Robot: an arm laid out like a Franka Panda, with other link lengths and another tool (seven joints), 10 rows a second.
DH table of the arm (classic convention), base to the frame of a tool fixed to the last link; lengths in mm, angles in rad. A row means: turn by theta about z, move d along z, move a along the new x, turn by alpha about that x. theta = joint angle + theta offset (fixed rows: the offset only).
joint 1: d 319.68, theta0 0, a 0, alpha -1.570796
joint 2: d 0, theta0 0, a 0, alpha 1.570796
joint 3: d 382.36, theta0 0, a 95.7, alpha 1.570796
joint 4: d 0, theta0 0, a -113.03, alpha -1.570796
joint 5: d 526.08, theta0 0, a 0, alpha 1.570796
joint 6: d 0, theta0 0, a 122.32, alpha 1.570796
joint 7: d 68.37, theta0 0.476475, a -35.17, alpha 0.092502
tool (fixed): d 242.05, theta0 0, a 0, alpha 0
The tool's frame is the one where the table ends.
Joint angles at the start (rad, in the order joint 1, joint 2, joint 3, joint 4, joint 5, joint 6, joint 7):
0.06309, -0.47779, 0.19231, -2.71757, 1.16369, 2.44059, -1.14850
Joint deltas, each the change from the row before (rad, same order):
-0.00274, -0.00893, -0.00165, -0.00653, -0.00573, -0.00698, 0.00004
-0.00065, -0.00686, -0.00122, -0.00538, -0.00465, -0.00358, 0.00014
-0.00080, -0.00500, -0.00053, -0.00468, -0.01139, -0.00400, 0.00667
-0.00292, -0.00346, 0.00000, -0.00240, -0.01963, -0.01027, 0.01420
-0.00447, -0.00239, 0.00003, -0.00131, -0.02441, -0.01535, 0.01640
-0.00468, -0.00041, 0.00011, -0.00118, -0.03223, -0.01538, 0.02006
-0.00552, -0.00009, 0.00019, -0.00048, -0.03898, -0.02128, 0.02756
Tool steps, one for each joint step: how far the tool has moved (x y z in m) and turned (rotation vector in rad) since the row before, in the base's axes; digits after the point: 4 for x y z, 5 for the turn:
-0.0030, -0.0022, 0.0000, -0.00144, 0.00082, 0.00349
-0.0024, -0.0013, -0.0002, -0.00217, 0.00001, 0.00300
-0.0028, -0.0013, -0.0013, -0.00557, 0.00464, 0.00319
-0.0035, -0.0011, -0.0015, -0.00698, 0.01138, 0.00541
-0.0043, -0.0012, -0.0019, -0.00804, 0.01548, 0.00842
-0.0049, -0.0021, -0.0036, -0.01378, 0.01898, 0.01000
-0.0064, -0.0021, -0.0041, -0.01548, 0.02658, 0.01087

